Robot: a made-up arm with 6 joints. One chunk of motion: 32 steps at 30 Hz.
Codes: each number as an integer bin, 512 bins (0 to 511) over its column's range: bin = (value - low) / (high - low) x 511, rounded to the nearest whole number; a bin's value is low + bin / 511 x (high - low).
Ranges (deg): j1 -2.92..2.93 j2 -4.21..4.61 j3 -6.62..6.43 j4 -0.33..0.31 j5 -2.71..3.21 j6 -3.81..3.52
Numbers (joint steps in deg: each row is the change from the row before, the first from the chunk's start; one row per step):
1: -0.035 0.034 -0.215 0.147 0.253 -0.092
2: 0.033 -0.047 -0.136 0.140 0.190 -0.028
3: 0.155 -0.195 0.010 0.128 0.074 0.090
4: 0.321 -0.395 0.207 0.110 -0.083 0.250
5: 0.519 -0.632 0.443 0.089 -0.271 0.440
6: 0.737 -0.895 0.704 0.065 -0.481 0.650
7: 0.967 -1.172 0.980 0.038 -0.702 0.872
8: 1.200 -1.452 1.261 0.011 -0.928 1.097
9: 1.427 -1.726 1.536 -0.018 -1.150 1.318
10: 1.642 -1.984 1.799 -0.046 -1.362 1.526
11: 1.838 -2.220 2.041 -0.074 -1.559 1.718
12: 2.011 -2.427 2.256 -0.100 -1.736 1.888
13: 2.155 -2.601 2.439 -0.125 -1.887 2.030
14: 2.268 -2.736 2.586 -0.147 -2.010 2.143
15: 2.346 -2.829 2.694 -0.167 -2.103 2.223
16: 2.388 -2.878 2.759 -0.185 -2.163 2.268
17: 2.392 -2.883 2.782 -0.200 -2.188 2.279
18: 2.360 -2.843 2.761 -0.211 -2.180 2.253
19: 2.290 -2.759 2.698 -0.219 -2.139 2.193
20: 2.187 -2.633 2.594 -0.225 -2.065 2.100
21: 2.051 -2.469 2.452 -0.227 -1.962 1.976
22: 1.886 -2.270 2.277 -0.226 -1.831 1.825
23: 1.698 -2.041 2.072 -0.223 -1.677 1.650
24: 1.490 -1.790 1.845 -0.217 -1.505 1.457
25: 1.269 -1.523 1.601 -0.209 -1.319 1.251
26: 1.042 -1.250 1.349 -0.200 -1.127 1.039
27: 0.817 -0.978 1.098 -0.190 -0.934 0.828
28: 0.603 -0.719 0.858 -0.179 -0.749 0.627
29: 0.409 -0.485 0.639 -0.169 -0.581 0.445
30: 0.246 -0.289 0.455 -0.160 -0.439 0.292
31: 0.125 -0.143 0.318 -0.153 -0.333 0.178
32: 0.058 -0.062 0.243 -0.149 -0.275 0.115
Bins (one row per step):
1: 252 246 251 381 256 259
2: 258 241 254 375 250 264
3: 269 233 260 366 240 272
4: 283 221 267 351 227 283
5: 300 207 277 335 211 296
6: 319 192 287 315 192 311
7: 340 176 298 294 173 326
8: 360 160 309 272 154 342
9: 380 144 319 249 135 357
10: 398 129 330 227 116 372
11: 416 115 339 204 99 385
12: 431 103 348 184 84 397
13: 443 93 355 164 71 407
14: 453 85 360 146 60 415
15: 460 80 365 130 52 421
16: 464 77 367 116 47 424
17: 464 77 368 104 45 424
18: 461 79 367 95 46 423
19: 455 84 365 89 49 418
20: 446 91 361 84 56 412
21: 434 101 355 82 65 403
22: 420 112 348 83 76 393
23: 403 126 340 85 89 381
24: 385 140 331 90 104 367
25: 366 156 322 97 120 353
26: 346 171 312 104 137 338
27: 326 187 302 112 153 323
28: 308 202 293 121 169 309
29: 291 216 284 129 184 297
30: 277 227 277 136 196 286
31: 266 236 272 141 205 278
32: 260 240 269 145 210 274

